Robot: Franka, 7 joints.
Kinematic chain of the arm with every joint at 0, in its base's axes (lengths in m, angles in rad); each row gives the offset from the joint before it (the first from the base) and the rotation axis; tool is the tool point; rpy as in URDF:
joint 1: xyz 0 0 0.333 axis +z
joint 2: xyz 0 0 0 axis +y
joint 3: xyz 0 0 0.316 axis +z
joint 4: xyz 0.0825 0 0 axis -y
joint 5: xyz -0.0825 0 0.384 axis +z
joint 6: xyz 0 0 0 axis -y
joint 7: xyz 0.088 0 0 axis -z
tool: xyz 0 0 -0.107 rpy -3.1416 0 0
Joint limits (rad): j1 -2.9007..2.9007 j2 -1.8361..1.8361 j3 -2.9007..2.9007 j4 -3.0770..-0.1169 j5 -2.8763..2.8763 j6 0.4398..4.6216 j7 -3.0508..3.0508
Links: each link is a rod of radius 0.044 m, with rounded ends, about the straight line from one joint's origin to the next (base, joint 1, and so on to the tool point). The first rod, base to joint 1, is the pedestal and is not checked.
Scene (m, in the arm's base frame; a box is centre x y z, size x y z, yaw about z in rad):
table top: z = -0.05
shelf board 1: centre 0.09 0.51 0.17 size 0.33 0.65 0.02 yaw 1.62
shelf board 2: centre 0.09 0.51 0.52 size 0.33 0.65 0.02 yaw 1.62
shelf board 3: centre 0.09 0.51 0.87 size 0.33 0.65 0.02 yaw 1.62
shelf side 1: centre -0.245 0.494 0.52 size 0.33 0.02 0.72 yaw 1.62
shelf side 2: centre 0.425 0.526 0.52 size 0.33 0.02 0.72 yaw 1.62
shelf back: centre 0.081 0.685 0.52 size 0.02 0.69 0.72 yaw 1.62
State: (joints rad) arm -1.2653 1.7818 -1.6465 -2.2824 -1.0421 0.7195 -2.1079
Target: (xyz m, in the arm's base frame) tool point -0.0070 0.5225 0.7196
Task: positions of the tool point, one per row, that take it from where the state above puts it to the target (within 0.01 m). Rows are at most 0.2 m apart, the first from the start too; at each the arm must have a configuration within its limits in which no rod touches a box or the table.
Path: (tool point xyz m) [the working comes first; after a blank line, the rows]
Joints at the target: -2.0797 0.0898 -2.4327 -1.6421 -1.3895 1.4016 -2.1079
Straight joint move there: touches shelf side 1.

1: -0.3019 -0.1257 0.5668
2: -0.2520 -0.0047 0.6563
3: -0.1443 0.1093 0.7098
4: 0.0099 0.1788 0.7196
5: 0.0049 0.2968 0.7410
6: -0.0023 0.4140 0.7394
7: -0.0070 0.5225 0.7196

